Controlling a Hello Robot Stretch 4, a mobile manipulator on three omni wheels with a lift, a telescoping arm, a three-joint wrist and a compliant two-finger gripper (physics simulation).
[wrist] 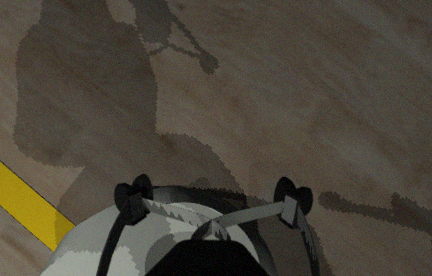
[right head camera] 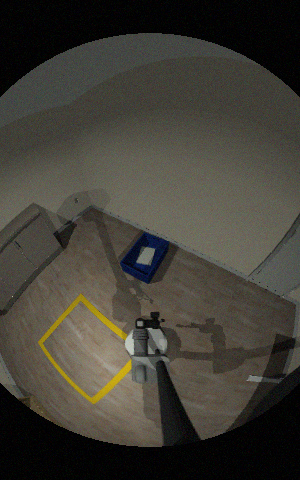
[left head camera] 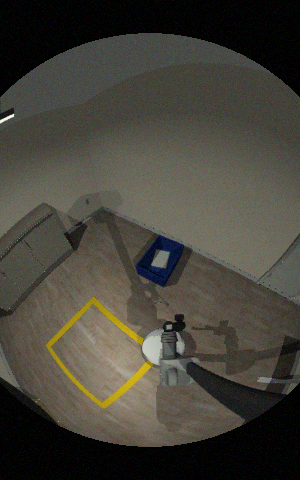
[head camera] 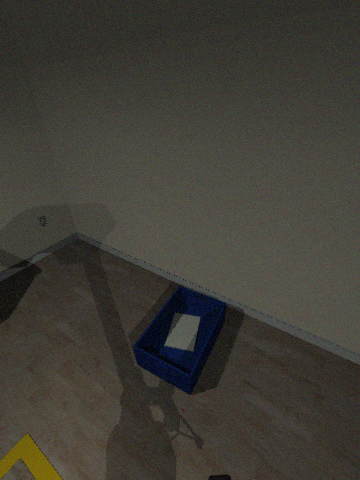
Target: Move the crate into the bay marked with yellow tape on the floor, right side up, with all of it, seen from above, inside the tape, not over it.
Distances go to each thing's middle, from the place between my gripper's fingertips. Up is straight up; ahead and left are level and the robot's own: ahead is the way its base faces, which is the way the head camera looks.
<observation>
Now: hand 95 cm short of the white sheet (head camera: 182, 335), 7 cm to the right of it and 35 cm above it.
</observation>
